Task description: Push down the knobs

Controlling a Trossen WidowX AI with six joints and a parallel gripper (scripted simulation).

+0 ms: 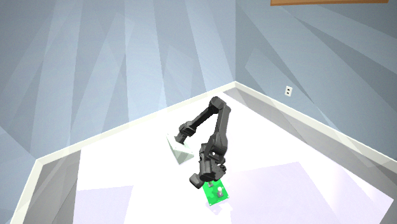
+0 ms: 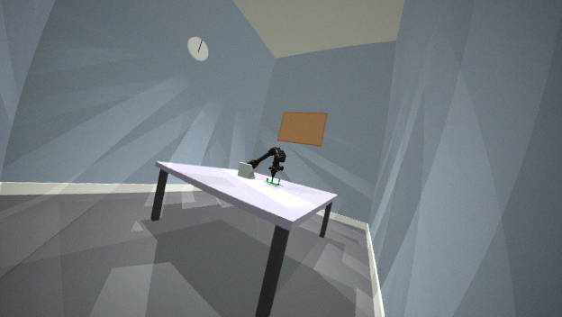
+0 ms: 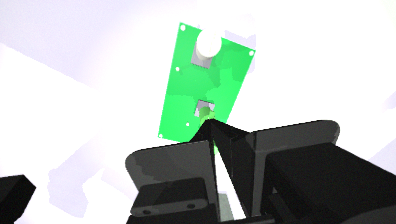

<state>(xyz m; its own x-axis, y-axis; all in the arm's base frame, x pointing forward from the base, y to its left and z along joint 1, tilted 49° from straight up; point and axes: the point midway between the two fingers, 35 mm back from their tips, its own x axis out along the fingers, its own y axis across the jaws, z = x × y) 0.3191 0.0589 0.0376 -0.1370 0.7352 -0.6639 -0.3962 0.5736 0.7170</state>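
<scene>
The potentiometer knob is 7 cm ahead of my gripper tip, 2 cm to the left of it and 2 cm below it.
</scene>
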